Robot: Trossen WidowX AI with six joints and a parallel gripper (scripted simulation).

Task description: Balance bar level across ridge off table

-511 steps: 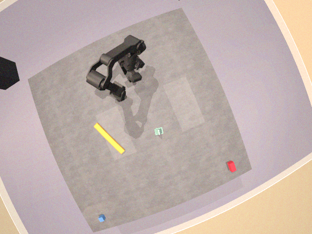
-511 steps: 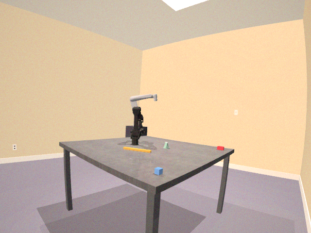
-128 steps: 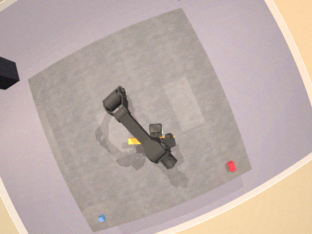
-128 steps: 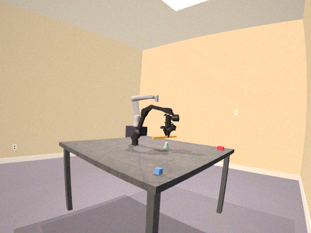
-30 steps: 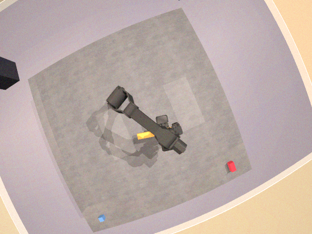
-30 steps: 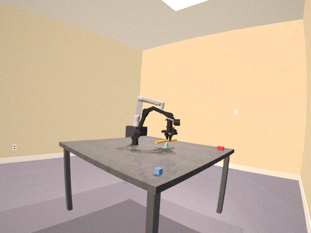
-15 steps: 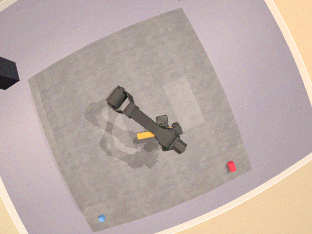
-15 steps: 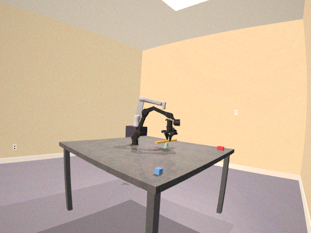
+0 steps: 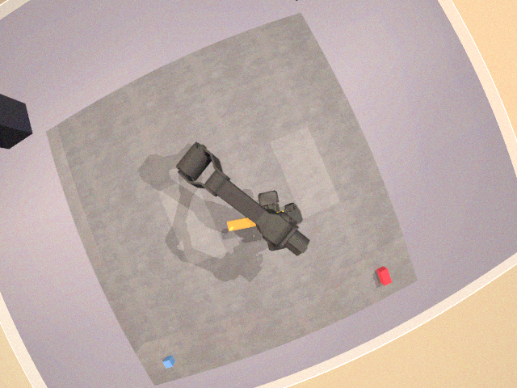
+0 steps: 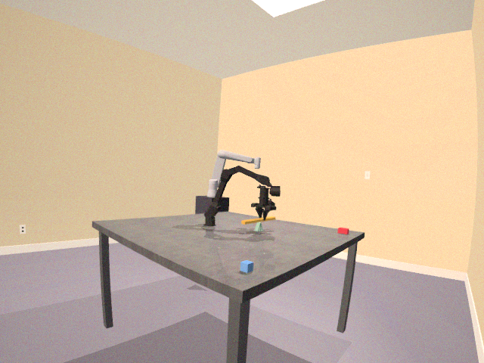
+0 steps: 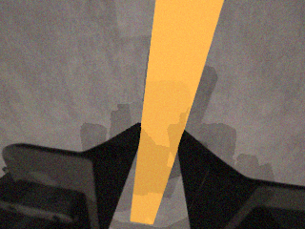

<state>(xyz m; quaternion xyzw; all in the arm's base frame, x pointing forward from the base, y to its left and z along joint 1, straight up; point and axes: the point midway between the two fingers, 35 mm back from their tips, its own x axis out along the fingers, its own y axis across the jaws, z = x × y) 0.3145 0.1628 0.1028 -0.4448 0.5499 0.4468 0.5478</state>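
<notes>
The orange bar is 10 mm behind my gripper tip and 30 mm to the right of it. From my gripper tip the other things lie so: small blue cube: 430 mm ahead, 660 mm to the right, 50 mm below; red block: 430 mm ahead, 340 mm to the left, 50 mm below.
</notes>
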